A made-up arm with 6 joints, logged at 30 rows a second.
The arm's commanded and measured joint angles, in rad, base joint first. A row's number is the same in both.
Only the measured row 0 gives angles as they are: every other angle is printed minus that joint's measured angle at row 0.
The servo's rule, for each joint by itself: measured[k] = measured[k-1] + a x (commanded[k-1-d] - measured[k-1]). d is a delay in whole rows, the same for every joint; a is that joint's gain. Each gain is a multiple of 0.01, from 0.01 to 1. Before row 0 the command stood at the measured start. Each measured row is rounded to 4 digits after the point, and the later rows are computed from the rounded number. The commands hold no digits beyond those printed.
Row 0, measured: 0.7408 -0.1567 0.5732 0.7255 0.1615 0.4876
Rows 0 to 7, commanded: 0.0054 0.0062 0.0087 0.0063 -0.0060 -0.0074; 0.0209 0.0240 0.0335 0.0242 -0.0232 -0.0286; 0.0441 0.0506 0.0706 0.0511 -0.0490 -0.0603; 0.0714 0.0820 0.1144 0.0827 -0.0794 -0.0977; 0.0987 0.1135 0.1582 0.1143 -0.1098 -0.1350; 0.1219 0.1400 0.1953 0.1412 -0.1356 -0.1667; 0.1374 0.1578 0.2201 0.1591 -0.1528 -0.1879; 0.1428 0.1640 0.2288 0.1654 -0.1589 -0.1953
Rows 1 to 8, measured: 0.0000 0.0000 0.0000 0.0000 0.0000 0.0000; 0.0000 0.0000 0.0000 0.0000 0.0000 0.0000; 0.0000 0.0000 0.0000 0.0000 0.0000 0.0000; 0.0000 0.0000 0.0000 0.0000 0.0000 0.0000; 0.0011 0.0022 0.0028 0.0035 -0.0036 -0.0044; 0.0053 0.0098 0.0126 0.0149 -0.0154 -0.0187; 0.0134 0.0241 0.0312 0.0348 -0.0356 -0.0432; 0.0256 0.0444 0.0578 0.0611 -0.0619 -0.0754
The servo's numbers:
d 4
a 0.21 0.35 0.32 0.55 0.60 0.59

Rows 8 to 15, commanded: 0.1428 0.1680 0.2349 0.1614 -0.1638 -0.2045; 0.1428 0.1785 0.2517 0.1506 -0.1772 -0.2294; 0.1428 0.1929 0.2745 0.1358 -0.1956 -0.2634; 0.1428 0.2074 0.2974 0.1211 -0.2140 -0.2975; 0.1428 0.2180 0.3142 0.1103 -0.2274 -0.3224; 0.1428 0.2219 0.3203 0.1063 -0.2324 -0.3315; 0.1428 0.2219 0.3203 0.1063 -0.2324 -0.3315; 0.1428 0.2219 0.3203 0.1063 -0.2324 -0.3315
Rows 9 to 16, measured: 0.0410 0.0686 0.0899 0.0904 -0.0906 -0.1106; 0.0580 0.0936 0.1236 0.1183 -0.1176 -0.1437; 0.0747 0.1161 0.1545 0.1407 -0.1387 -0.1698; 0.0890 0.1329 0.1783 0.1543 -0.1508 -0.1848; 0.1003 0.1452 0.1964 0.1582 -0.1586 -0.1964; 0.1092 0.1569 0.2141 0.1540 -0.1698 -0.2159; 0.1163 0.1695 0.2334 0.1440 -0.1853 -0.2439; 0.1219 0.1828 0.2539 0.1314 -0.2025 -0.2755
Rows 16 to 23, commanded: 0.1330 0.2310 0.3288 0.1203 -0.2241 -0.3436; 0.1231 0.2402 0.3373 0.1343 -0.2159 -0.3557; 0.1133 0.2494 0.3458 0.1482 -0.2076 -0.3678; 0.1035 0.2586 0.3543 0.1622 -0.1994 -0.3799; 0.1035 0.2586 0.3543 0.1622 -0.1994 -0.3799; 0.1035 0.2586 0.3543 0.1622 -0.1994 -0.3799; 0.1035 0.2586 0.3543 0.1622 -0.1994 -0.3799; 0.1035 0.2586 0.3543 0.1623 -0.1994 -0.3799
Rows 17 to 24, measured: 0.1263 0.1951 0.2732 0.1198 -0.2174 -0.3032; 0.1298 0.2045 0.2883 0.1124 -0.2264 -0.3199; 0.1325 0.2106 0.2985 0.1090 -0.2300 -0.3267; 0.1347 0.2146 0.3055 0.1075 -0.2314 -0.3295; 0.1343 0.2203 0.3130 0.1145 -0.2270 -0.3378; 0.1319 0.2273 0.3208 0.1254 -0.2203 -0.3484; 0.1280 0.2350 0.3288 0.1379 -0.2127 -0.3598; 0.1229 0.2433 0.3370 0.1513 -0.2047 -0.3717
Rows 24 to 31, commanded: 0.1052 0.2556 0.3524 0.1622 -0.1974 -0.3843; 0.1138 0.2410 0.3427 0.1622 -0.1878 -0.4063; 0.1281 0.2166 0.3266 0.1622 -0.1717 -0.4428; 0.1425 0.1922 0.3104 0.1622 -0.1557 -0.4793; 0.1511 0.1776 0.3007 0.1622 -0.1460 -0.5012; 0.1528 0.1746 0.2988 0.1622 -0.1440 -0.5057; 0.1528 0.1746 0.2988 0.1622 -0.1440 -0.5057; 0.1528 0.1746 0.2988 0.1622 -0.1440 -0.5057
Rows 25 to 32, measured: 0.1188 0.2487 0.3425 0.1573 -0.2015 -0.3765; 0.1156 0.2522 0.3463 0.1600 -0.2002 -0.3785; 0.1131 0.2544 0.3489 0.1612 -0.1997 -0.3793; 0.1111 0.2559 0.3506 0.1618 -0.1995 -0.3797; 0.1099 0.2558 0.3512 0.1620 -0.1982 -0.3824; 0.1107 0.2506 0.3485 0.1621 -0.1920 -0.3965; 0.1144 0.2387 0.3415 0.1622 -0.1798 -0.4238; 0.1203 0.2224 0.3315 0.1622 -0.1653 -0.4565
